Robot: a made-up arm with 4 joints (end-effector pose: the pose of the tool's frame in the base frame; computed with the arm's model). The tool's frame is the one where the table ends. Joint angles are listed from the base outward.
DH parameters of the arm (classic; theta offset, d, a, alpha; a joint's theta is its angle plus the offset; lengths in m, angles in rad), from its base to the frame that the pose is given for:
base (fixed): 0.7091 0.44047 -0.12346 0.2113
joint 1: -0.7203 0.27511 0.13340 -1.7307
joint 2: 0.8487 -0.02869 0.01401 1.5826
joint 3: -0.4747 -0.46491 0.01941 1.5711
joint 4: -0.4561 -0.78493 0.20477 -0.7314
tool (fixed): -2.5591 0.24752 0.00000 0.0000
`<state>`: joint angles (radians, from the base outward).
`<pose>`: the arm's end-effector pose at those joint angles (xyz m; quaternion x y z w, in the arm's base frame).
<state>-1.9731 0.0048 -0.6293 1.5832</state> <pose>-0.0944 -0.4055 0.0826 0.1575 0.2697 0.6029 0.7341</pose>
Working (the frame after each row of the table, in the pose's form):
after base (fixed): -0.0937 -0.0804 0.4405 0.0989 0.0366 0.3452 0.9326
after joint 1: -0.1106 -0.2454 0.6973 -0.4229 0.7016 -0.4602 0.3422
after joint 2: -0.1422 -0.2412 0.6964 0.2905 0.3748 -0.7737 0.4201
after joint 3: -0.0988 0.1445 0.4398 -0.0020 0.2884 0.9550 0.0699
after joint 4: -0.2394 -0.4288 -0.1167 -0.3036 0.0734 -0.8763 0.3667

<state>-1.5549 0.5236 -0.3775 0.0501</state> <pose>-0.1044 0.1139 0.0107 0.2830 -0.3539 0.1704 0.8750</pose>
Working (the frame after each row of the table, in the pose's form):
after base (fixed): -0.0937 -0.0804 0.4405 0.0989 0.0366 0.3452 0.9326
after joint 1: -0.0570 -0.2559 0.6881 -0.5312 0.6022 -0.3748 0.4633
after joint 2: -0.0884 -0.2576 0.6831 0.4032 0.5666 -0.5683 0.4398
after joint 3: -0.1248 0.2057 0.6598 0.2111 -0.0120 -0.9771 0.0231
after joint 4: 0.0250 0.2663 -0.1351 -0.2577 -0.3727 0.8871 0.0881

